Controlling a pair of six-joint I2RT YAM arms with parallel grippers.
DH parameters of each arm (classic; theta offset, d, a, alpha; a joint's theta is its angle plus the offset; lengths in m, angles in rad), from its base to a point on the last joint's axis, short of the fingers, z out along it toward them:
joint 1: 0 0.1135 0.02 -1.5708
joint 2: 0 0 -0.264 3.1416
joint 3: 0.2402 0 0.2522 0
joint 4: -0.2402 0 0.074 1.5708
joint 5: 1.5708 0 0 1.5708
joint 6: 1.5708 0.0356 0 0
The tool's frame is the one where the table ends.
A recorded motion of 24 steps. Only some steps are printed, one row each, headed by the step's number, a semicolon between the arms.
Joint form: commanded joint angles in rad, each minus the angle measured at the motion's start. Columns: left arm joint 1, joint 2, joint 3, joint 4, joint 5, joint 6; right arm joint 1, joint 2, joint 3, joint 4, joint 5, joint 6.
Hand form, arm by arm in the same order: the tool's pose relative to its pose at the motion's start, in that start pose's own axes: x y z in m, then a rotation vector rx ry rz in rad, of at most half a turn. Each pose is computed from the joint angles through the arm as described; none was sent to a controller.
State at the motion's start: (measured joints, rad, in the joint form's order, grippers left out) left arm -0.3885 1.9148 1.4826 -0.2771 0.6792 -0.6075; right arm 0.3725 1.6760 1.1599 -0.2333 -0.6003 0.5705
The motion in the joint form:
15: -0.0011 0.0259 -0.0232 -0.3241 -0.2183 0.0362; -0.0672 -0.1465 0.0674 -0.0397 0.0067 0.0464
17: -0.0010 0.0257 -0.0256 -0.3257 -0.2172 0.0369; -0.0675 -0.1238 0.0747 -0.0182 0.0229 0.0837
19: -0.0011 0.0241 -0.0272 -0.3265 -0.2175 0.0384; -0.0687 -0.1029 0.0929 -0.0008 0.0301 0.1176
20: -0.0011 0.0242 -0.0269 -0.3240 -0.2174 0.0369; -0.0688 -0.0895 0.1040 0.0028 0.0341 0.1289
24: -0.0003 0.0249 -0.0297 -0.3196 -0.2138 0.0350; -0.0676 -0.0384 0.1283 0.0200 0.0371 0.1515
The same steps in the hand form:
15: 0.0327 0.0355 0.0033 -0.3538 0.1425 -0.1653; -0.0242 0.0325 -0.0626 -0.0441 -0.1721 -0.0174
17: 0.0334 0.0361 0.0033 -0.3546 0.1457 -0.1669; -0.0283 0.0295 -0.0575 -0.0370 -0.1853 0.0178
19: 0.0338 0.0359 0.0030 -0.3551 0.1465 -0.1658; -0.0341 0.0293 -0.0546 -0.0407 -0.1999 0.0443
20: 0.0335 0.0358 0.0031 -0.3538 0.1443 -0.1658; -0.0370 0.0287 -0.0523 -0.0393 -0.2031 0.0552
24: 0.0337 0.0366 0.0034 -0.3506 0.1445 -0.1683; -0.0437 0.0227 -0.0406 -0.0352 -0.1972 0.0829

